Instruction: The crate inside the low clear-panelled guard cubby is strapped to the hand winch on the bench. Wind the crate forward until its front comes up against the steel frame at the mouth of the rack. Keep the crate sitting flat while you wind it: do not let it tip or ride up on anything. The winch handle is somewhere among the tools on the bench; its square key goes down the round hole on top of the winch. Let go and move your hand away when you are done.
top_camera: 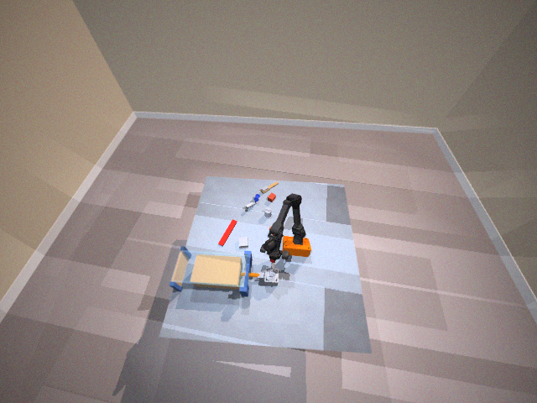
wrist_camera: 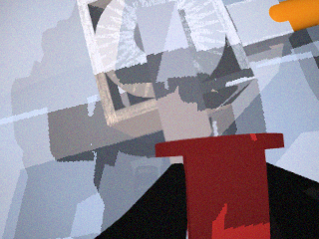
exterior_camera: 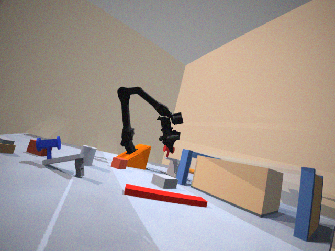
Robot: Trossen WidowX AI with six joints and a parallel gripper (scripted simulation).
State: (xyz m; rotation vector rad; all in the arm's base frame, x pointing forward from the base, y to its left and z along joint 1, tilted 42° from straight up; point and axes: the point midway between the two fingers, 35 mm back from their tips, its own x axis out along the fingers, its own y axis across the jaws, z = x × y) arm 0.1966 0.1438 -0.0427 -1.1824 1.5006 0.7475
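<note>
Now: the red-knobbed winch handle 3 cm below my gripper tip and 2 cm to the left of it. The rest, counted from my gripper tip: red knob 2 cm to the right, 1 cm behind; blue frame 17 cm ahead, 7 cm to the left, 3 cm below; winch 10 cm below, 8 cm to the left, 1 cm behind.
</note>
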